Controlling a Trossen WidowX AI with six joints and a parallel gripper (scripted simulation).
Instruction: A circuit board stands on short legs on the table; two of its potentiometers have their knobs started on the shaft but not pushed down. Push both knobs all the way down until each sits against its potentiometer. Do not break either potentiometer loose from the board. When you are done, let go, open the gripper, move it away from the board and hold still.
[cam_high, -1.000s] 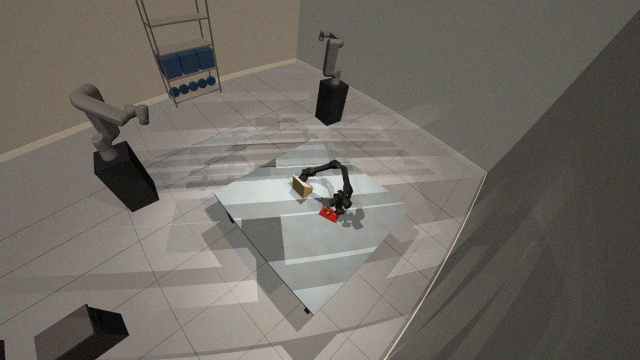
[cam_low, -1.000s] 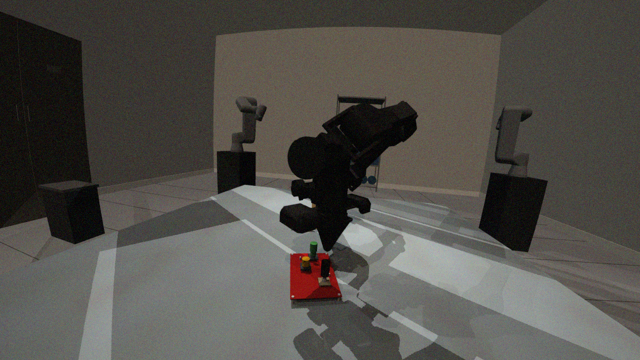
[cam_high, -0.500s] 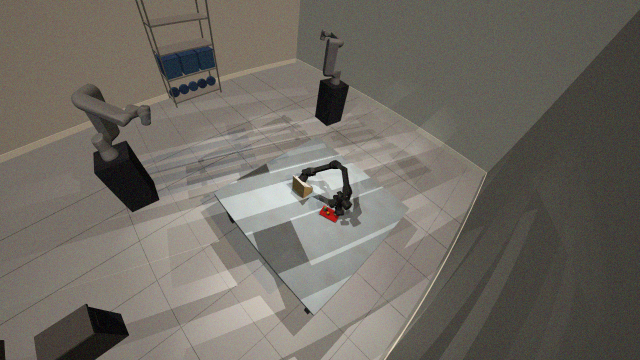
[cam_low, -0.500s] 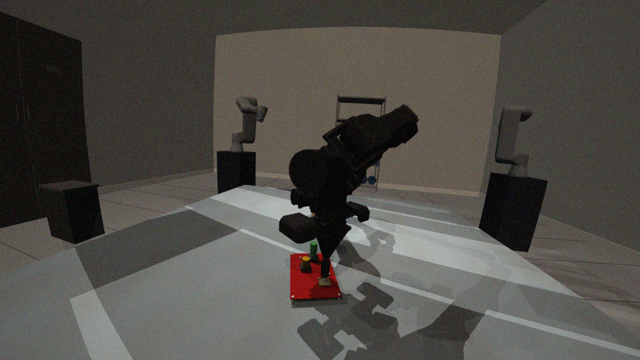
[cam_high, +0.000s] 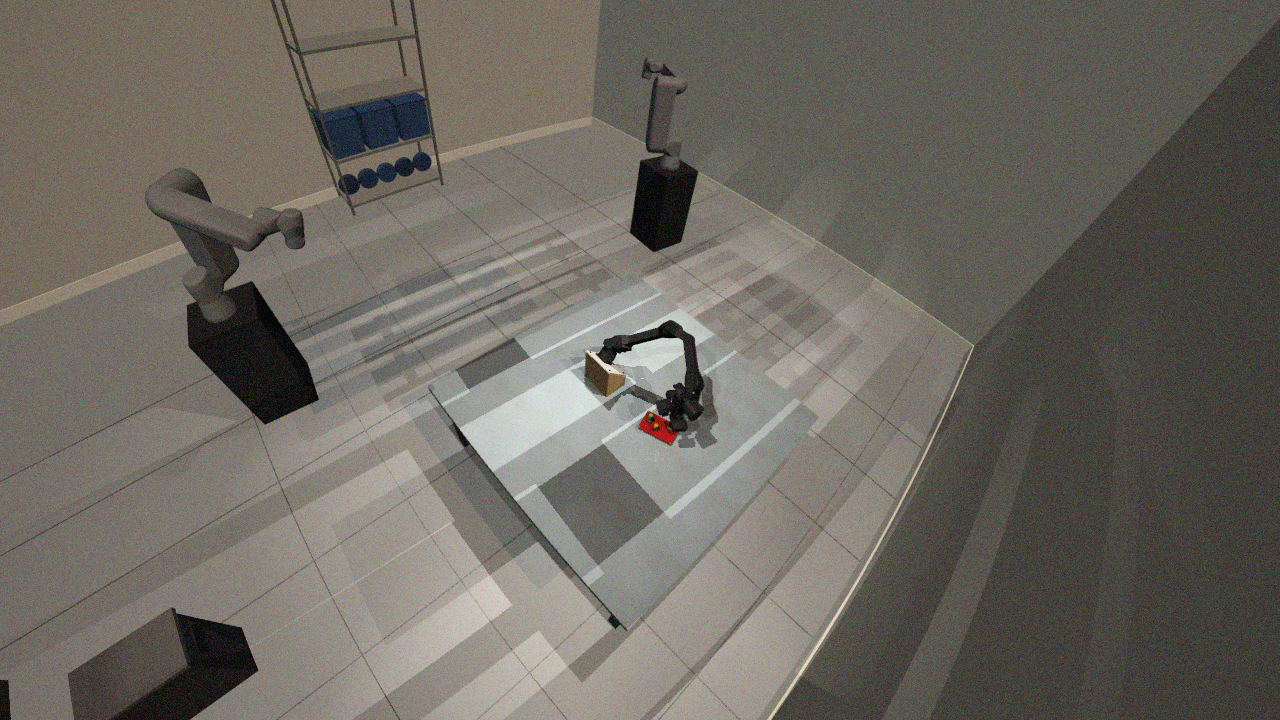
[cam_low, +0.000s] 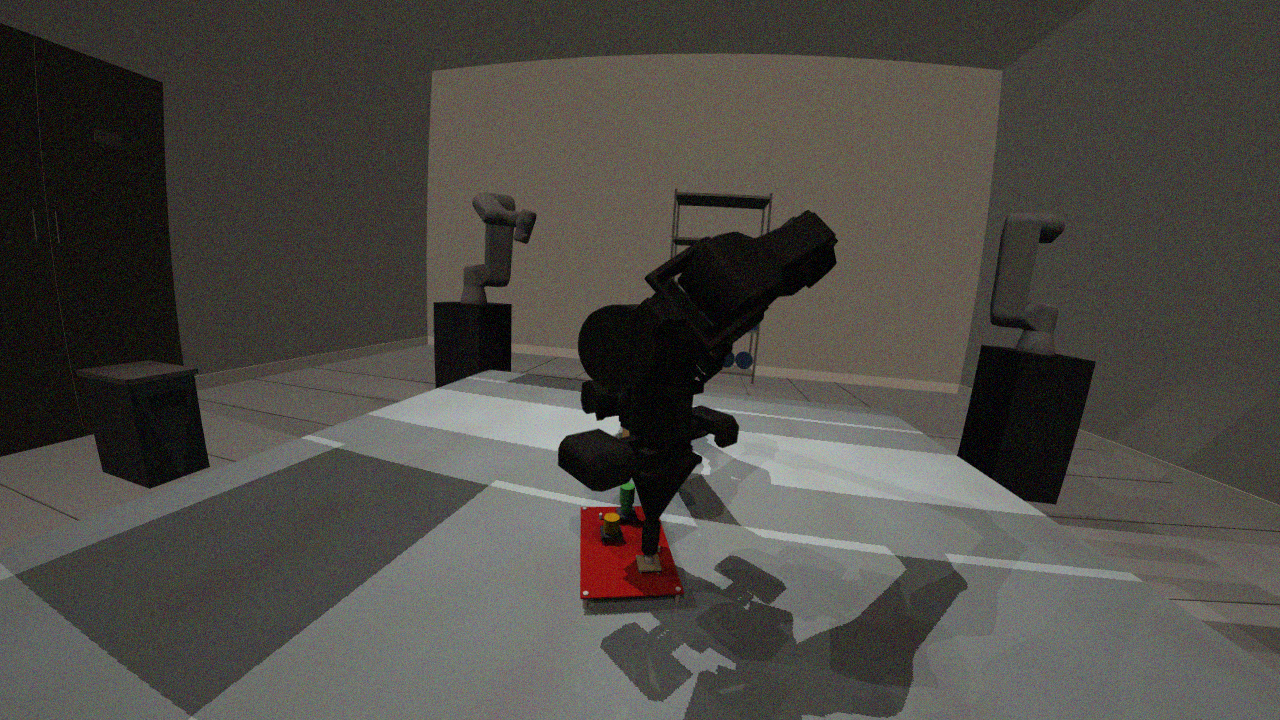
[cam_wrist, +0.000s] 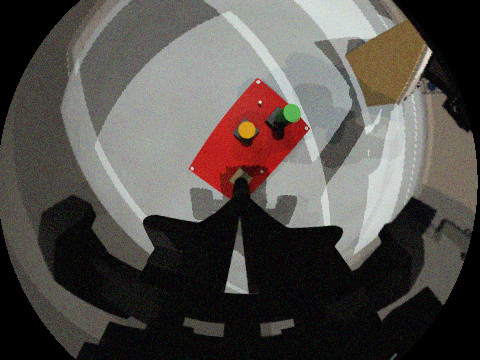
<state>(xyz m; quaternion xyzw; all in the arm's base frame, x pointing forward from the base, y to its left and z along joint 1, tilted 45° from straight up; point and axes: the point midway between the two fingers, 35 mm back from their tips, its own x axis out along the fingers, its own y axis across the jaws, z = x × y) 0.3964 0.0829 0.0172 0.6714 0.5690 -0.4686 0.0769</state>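
Now: the black knob 20 mm below my gripper tip. Also, from my gripper tip: green knob: 80 mm behind, 50 mm to the right, 30 mm below.
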